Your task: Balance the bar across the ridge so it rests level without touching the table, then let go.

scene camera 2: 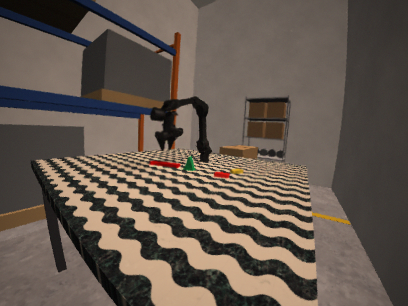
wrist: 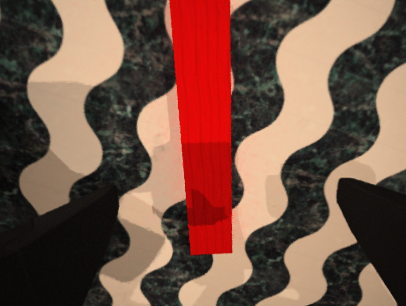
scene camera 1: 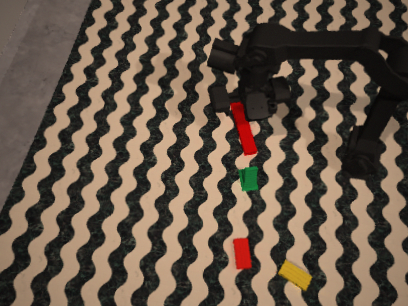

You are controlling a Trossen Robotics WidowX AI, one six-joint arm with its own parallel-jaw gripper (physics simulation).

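Frame: origin at the arm's base, x ahead, y left, z up, level; centimetres.
Seen in the pictures: gripper, fingertip midpoint: point(scene camera 2: 166, 150) point(wrist: 226, 192) point(scene camera 1: 244, 112); arm's base, link origin: point(scene camera 2: 204, 161) point(scene camera 1: 355, 167).
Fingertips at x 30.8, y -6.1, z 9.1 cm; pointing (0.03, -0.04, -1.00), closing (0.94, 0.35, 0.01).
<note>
Offsets run from my fingertips to a thing's top centre.
The long red bar {dy -1.3, dx -0.2, dz -7.5 cm} point(scene camera 1: 244, 131) point(scene camera 2: 165, 164) point(wrist: 206, 100) lies flat on the table, one end towards the green ridge. The ridge {dy +14.5, dx -3.7, dz -2.5 cm} point(scene camera 1: 249, 179) point(scene camera 2: 189, 164) is a small green wedge standing on the table, a short gap from the bar's near end. My gripper point(scene camera 1: 250, 99) point(scene camera 2: 167, 147) point(wrist: 226, 192) is open and empty, above the table over the bar's far end. In the wrist view that end shows between the two black fingers, nearer the left-right middle than either finger. In scene camera 1 the gripper body hides the fingertips.
A short red block {dy +33.7, dx -4.3, dz -7.5 cm} point(scene camera 1: 242, 253) point(scene camera 2: 222, 175) lies beyond the ridge, on the side away from the bar. A yellow block {dy +36.3, dx -16.5, dz -7.5 cm} point(scene camera 1: 295, 275) point(scene camera 2: 237, 171) lies near it. The arm's base stands to the right of the bar and ridge in scene camera 1.
</note>
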